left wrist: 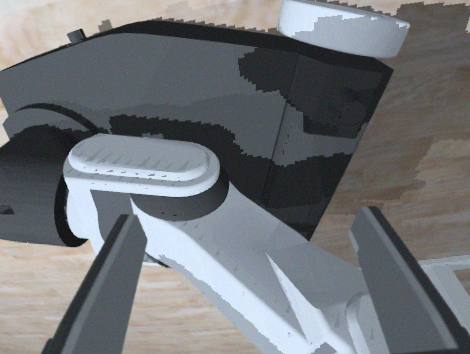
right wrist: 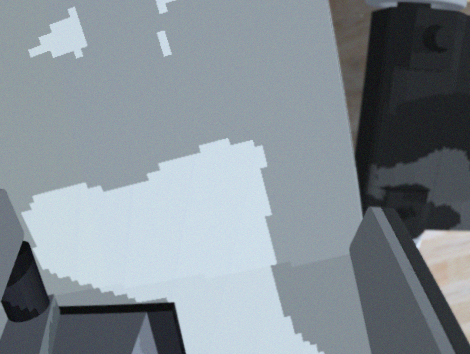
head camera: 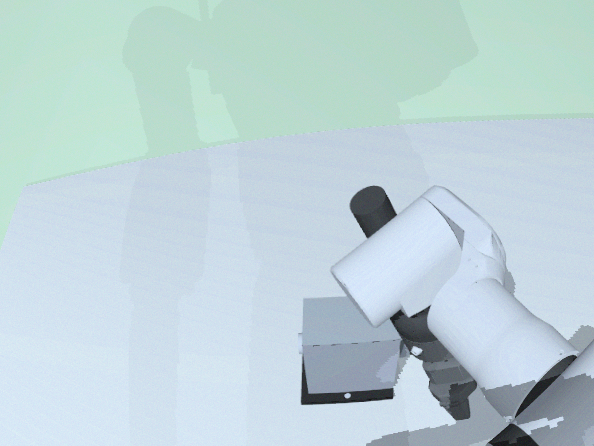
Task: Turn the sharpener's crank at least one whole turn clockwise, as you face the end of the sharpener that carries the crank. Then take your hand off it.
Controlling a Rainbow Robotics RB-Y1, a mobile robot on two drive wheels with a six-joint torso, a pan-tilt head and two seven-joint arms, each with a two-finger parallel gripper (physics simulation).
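Frame: origin at the robot's base, x left, y back, z up, level; millimetres.
Seen in the pictures: left gripper, between the fingertips: (left wrist: 248, 224); right gripper, between the fingertips: (right wrist: 188, 221) (head camera: 467, 380); robot's base, origin of its link: (right wrist: 382, 113).
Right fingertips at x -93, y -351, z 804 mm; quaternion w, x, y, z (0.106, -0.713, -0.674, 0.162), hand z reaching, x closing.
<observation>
Offsets run from my right fingertips to a thing's top centre. "spot": to the spot under its first point. Level surfaces: height alone.
The sharpener {spot: dx +156, dy -28, dz -10 mm} (head camera: 350, 367) is a grey box on a dark base, at the lower middle of the head view. Part of it shows at the bottom left of the right wrist view. The crank's black handle {spot: dx +67, dy -86, dz -43 mm} (right wrist: 26, 295) is at that view's left edge, its upper part cut off by a grey piece. In the head view my arm covers that end. My right gripper (right wrist: 188, 221) is open and empty, right of the sharpener in the head view. One finger shows clearly; the other cannot be made out surely. My left gripper (left wrist: 248, 224) is open and empty, away from the sharpener.
The pale table {dz -83 mm} (head camera: 200, 300) (right wrist: 150, 240) bears the sharpener; its edge runs down the right part of the right wrist view. Beyond it are wooden floor {dz -803 mm} (right wrist: 452, 265) and a dark body (right wrist: 410, 125). White and dark robot parts (left wrist: 175, 90) lie beyond my left fingers.
</observation>
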